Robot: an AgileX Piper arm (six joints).
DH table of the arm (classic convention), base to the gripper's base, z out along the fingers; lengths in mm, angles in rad. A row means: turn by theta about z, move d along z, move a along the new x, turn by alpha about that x. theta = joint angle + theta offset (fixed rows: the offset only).
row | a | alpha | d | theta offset
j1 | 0 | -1.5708 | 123 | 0
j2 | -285 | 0 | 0 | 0.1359
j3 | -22 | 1.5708 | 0 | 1.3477
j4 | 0 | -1.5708 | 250.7 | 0
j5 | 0 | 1.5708 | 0 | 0
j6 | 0 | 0 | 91 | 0
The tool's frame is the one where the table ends.
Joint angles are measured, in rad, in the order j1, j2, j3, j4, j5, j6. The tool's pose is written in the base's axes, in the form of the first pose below.
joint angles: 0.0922 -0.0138 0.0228 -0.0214 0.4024 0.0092
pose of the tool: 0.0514, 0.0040, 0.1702, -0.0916, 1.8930, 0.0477
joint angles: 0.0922 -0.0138 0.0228 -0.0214 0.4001 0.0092
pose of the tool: 0.0515, 0.0040, 0.1704, -0.0915, 1.8907, 0.0478
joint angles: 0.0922 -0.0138 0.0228 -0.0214 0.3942 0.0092
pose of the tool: 0.0517, 0.0040, 0.1710, -0.0913, 1.8848, 0.0481
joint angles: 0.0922 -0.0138 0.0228 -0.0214 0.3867 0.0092
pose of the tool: 0.0519, 0.0041, 0.1716, -0.0910, 1.8773, 0.0484
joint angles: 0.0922 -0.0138 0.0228 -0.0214 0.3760 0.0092
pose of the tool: 0.0522, 0.0041, 0.1725, -0.0907, 1.8666, 0.0489
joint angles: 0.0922 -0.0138 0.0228 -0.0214 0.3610 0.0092
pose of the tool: 0.0526, 0.0042, 0.1738, -0.0902, 1.8516, 0.0496
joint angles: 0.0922 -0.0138 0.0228 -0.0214 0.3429 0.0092
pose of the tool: 0.0530, 0.0042, 0.1754, -0.0896, 1.8335, 0.0504
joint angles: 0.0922 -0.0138 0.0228 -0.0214 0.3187 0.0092
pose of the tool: 0.0535, 0.0043, 0.1776, -0.0888, 1.8093, 0.0515
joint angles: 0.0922 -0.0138 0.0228 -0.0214 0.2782 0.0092
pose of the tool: 0.0543, 0.0045, 0.1812, -0.0874, 1.7689, 0.0533
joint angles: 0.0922 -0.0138 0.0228 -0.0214 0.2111 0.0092
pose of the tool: 0.0553, 0.0047, 0.1872, -0.0852, 1.7018, 0.0562
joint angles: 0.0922 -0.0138 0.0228 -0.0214 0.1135 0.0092
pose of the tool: 0.0561, 0.0050, 0.1960, -0.0818, 1.6043, 0.0602
